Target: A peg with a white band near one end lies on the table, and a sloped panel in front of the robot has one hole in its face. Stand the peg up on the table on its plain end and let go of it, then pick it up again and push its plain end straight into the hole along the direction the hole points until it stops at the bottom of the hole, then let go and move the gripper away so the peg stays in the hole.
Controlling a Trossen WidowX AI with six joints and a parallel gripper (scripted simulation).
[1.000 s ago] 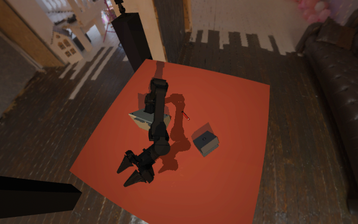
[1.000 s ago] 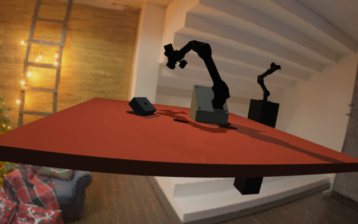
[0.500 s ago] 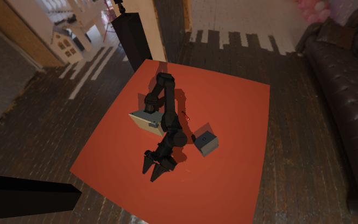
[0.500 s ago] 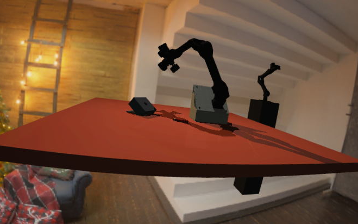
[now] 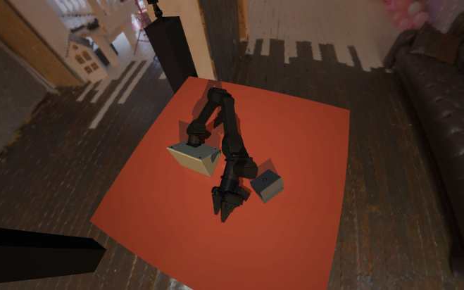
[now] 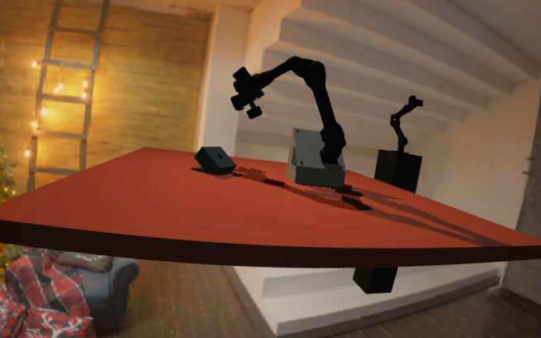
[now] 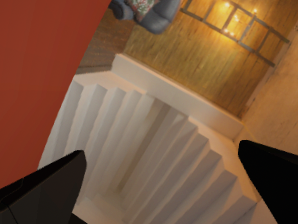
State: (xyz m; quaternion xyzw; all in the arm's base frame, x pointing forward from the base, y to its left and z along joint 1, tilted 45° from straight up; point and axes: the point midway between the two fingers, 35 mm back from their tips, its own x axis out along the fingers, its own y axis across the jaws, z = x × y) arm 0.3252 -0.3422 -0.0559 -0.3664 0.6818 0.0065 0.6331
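Right now my gripper tip is 410 mm to the right of the red peg, 290 mm above it and 80 mm past it. From my gripper tip the other things lie so: dark sloped panel 260 mm to the left, 260 mm below, 110 mm ahead.
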